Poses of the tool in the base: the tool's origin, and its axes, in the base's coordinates. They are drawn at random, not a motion.
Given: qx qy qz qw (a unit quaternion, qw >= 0); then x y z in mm.
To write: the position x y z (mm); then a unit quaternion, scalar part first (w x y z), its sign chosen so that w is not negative. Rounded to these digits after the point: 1 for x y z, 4 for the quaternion.
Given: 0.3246, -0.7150, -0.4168, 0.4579, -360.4, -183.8, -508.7
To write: -360.4, -183.8, -508.7, 0.4579, 0.3246, -0.7150, -0.4168
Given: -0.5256, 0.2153, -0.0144, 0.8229, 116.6, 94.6, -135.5
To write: 116.6, 94.6, -135.5, 0.8229, -0.5256, 0.2153, -0.0144
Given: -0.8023, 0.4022, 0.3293, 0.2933, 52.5, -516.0, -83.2
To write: 52.5, -516.0, -83.2, 0.2933, -0.8023, 0.4022, 0.3293
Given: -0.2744, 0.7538, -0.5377, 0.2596, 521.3, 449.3, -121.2
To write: 521.3, 449.3, -121.2, 0.2596, -0.2744, 0.7538, -0.5377
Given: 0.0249, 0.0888, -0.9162, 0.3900, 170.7, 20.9, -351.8
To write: 170.7, 20.9, -351.8, 0.3900, 0.0249, 0.0888, -0.9162
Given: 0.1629, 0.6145, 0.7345, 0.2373, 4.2, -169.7, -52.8
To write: 4.2, -169.7, -52.8, 0.2373, 0.1629, 0.6145, 0.7345
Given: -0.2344, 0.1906, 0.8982, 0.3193, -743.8, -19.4, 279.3
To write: -743.8, -19.4, 279.3, 0.3193, -0.2344, 0.1906, 0.8982
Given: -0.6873, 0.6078, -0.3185, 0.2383, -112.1, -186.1, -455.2
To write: -112.1, -186.1, -455.2, 0.2383, -0.6873, 0.6078, -0.3185
